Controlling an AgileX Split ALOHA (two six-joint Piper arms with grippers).
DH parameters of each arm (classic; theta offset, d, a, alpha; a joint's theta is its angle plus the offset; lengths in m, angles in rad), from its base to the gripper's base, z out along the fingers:
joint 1: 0 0.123 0 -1.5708
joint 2: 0.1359 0 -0.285 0
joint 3: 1.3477 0 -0.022 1.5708
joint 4: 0 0.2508 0 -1.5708
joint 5: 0 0 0.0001 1.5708
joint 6: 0 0.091 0 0
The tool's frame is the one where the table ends.
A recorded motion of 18 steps. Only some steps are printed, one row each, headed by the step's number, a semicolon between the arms.
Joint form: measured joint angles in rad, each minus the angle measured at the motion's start. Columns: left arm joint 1, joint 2, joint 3, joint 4, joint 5, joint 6; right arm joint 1, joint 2, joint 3, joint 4, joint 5, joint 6.
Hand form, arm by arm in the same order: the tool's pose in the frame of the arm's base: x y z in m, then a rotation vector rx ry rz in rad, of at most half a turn. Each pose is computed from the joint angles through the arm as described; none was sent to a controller.
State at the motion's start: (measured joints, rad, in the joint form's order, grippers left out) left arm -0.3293 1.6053 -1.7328 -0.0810 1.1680 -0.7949; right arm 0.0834 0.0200 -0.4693 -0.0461 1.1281 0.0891
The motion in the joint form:
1: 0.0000 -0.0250 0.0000 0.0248 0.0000 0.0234; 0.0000 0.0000 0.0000 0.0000 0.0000 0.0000
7: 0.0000 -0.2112 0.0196 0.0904 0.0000 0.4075; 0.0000 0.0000 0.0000 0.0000 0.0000 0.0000
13: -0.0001 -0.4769 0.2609 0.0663 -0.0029 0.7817; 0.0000 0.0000 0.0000 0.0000 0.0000 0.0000
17: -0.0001 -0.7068 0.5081 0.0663 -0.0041 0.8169; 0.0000 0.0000 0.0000 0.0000 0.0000 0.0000
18: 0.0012 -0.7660 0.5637 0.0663 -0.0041 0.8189; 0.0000 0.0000 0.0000 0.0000 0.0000 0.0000
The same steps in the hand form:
1: 0.3146 -0.1125 0.4131 -0.5711 2.5125 -0.5133; -0.0015 -0.0039 0.2636 0.0088 2.1617 0.0430
7: 0.2613 -0.0885 0.4642 -0.0685 2.3573 -0.3429; -0.0015 -0.0039 0.2636 0.0088 2.1617 0.0430
13: 0.1890 -0.0659 0.4584 0.3644 2.2840 -0.1936; -0.0015 -0.0039 0.2636 0.0088 2.1617 0.0430
17: 0.1337 -0.0470 0.4267 0.4069 2.2917 -0.1734; -0.0015 -0.0039 0.2636 0.0088 2.1617 0.0430
18: 0.1200 -0.0422 0.4187 0.4071 2.2879 -0.1722; -0.0015 -0.0039 0.2636 0.0088 2.1617 0.0430

